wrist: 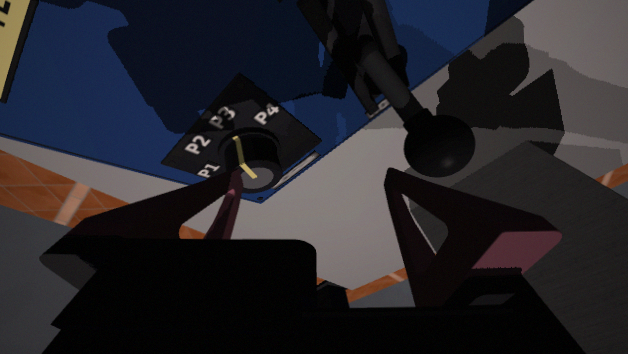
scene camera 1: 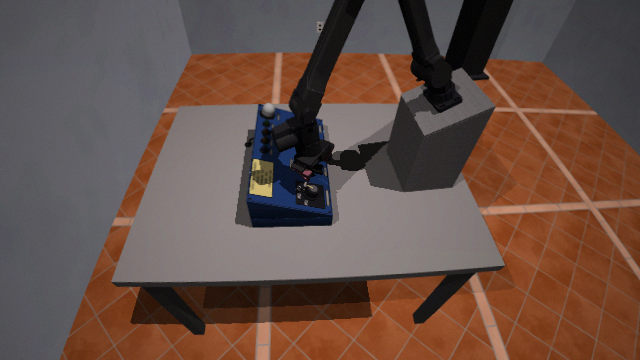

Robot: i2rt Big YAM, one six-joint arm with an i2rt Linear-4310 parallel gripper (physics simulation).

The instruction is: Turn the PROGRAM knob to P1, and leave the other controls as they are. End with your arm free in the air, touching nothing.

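Places are measured from the arm's base along level axes (x ahead, y left, z up), in centimetres.
Pixels of known places: gripper, fingertip midpoint: (wrist: 313,176) (scene camera 1: 316,171); arm's base at its link origin: (scene camera 1: 442,97).
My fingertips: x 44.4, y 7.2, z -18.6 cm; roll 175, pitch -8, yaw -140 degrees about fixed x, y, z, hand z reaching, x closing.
Observation:
Ahead of a thing's pixels: the offset from my fingertips to its top centre. "pt": to the spot under its first point.
The PROGRAM knob @(dz -2.3, dx +2.3, dy +4.4 cm) (scene camera 1: 312,190) (wrist: 255,160) is a black round knob with a yellow pointer line, on a black square plate @(pt dz -6.4, dx +0.5, dy +0.6 cm) (wrist: 295,131) marked P1, P2, P3 and P4. In the wrist view its pointer is directed near P3. My gripper (scene camera 1: 306,175) (wrist: 313,176) is open with nothing between its fingers. In the wrist view the left fingertip overlaps the near left side of the knob, and the right fingertip lies well to the right of it, below the lever's ball. Whether the left fingertip touches the knob, I cannot tell.
A lever with a black ball @(dz +2.0, dx -5.2, dy -6.4 cm) (wrist: 439,145) stands right of the knob in the wrist view. The blue panel @(pt dz -8.3, dx +10.6, dy +10.0 cm) (scene camera 1: 290,216) (wrist: 60,95) also bears a yellow label @(pt dz -1.1, dx +17.9, dy +2.7 cm) (scene camera 1: 262,188) (wrist: 12,45), a white dome @(pt dz +2.6, dx +11.1, dy -32.5 cm) (scene camera 1: 268,110) and several dark buttons. A grey pedestal (scene camera 1: 435,150) carries the arm's base.

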